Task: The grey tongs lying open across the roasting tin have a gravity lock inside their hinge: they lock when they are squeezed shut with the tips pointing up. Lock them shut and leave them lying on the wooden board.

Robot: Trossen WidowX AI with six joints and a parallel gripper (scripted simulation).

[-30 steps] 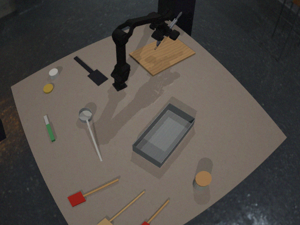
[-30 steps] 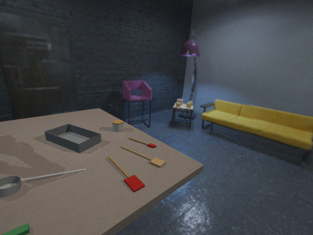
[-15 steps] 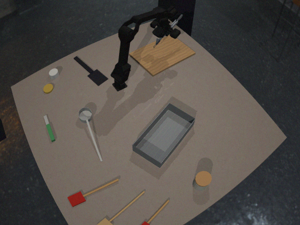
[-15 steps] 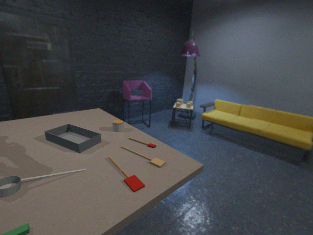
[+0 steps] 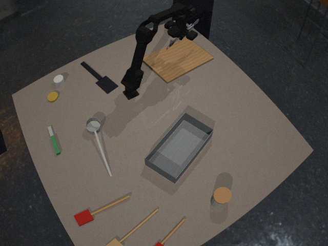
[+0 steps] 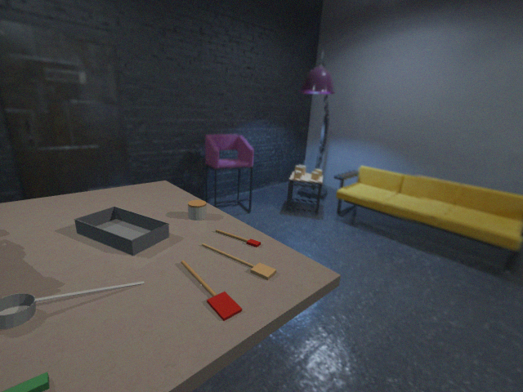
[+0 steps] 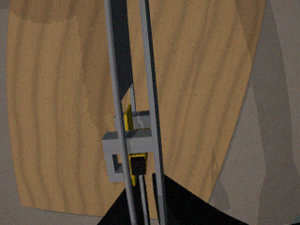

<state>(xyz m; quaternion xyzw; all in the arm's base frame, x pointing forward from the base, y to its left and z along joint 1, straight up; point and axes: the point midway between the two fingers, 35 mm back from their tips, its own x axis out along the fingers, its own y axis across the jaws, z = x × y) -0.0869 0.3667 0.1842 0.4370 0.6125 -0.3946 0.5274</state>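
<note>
My gripper tip is 14 cm above the wooden board and 1 cm to the left of it. From my gripper tip the other things lie so: white puck: 69 cm to the right, 24 cm behind, 13 cm below; grey roasting tin: 49 cm ahead, 36 cm to the right, 12 cm below; black spatula: 47 cm to the right, 15 cm below, 12 cm behind.
</note>
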